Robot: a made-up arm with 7 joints.
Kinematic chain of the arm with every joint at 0, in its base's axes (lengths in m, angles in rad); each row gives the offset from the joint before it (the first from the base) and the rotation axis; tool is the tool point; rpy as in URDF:
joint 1: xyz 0.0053 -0.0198 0.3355 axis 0 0.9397 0.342
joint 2: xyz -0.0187 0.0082 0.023 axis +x
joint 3: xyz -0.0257 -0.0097 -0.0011 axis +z
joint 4: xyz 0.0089 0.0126 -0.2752 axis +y
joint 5: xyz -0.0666 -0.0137 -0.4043 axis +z
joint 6: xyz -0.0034 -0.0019 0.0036 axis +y
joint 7: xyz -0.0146 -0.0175 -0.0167 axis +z
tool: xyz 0.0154 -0.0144 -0.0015 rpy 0 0 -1.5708
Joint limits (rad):
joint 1: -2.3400..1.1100
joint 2: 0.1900..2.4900
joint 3: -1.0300..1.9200
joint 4: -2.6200..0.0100
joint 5: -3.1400..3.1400
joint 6: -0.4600..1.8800
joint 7: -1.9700..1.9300
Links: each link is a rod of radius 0.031 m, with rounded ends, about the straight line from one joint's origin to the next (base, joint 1, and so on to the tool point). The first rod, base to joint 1, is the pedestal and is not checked.
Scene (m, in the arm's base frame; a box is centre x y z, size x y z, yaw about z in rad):
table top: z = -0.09
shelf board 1: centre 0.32 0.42 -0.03 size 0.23 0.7 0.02 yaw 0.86
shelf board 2: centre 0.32 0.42 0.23 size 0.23 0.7 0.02 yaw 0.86
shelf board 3: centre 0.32 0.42 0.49 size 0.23 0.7 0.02 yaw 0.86
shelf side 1: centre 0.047 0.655 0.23 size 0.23 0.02 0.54 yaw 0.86
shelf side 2: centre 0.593 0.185 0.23 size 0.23 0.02 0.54 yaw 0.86
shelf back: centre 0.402 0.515 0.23 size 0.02 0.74 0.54 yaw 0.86
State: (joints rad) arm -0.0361 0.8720 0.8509 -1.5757 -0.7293 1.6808 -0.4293
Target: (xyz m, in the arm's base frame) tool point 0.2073 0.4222 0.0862
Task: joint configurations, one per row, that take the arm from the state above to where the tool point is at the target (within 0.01 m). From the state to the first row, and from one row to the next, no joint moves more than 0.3 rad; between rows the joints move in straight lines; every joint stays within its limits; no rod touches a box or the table.
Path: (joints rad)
1: 0.0734 0.6803 0.9292 -1.8338 -0.7236 1.7112 -0.4541
2: 0.1829 0.4885 1.0075 -2.0919 -0.7180 1.7417 -0.4789
3: 0.2925 0.2968 1.0858 -2.3499 -0.7123 1.7721 -0.5037
4: 0.4977 0.2434 0.8732 -2.2028 -0.6917 1.7802 -0.5163
5: 0.7029 0.1900 0.6606 -2.0557 -0.6710 1.7882 -0.5290
6: 0.4248 0.3708 0.6925 -1.7585 -0.6946 1.7422 -0.4883
7: 0.1467 0.5515 0.7243 -1.4612 -0.7183 1.6963 -0.4477

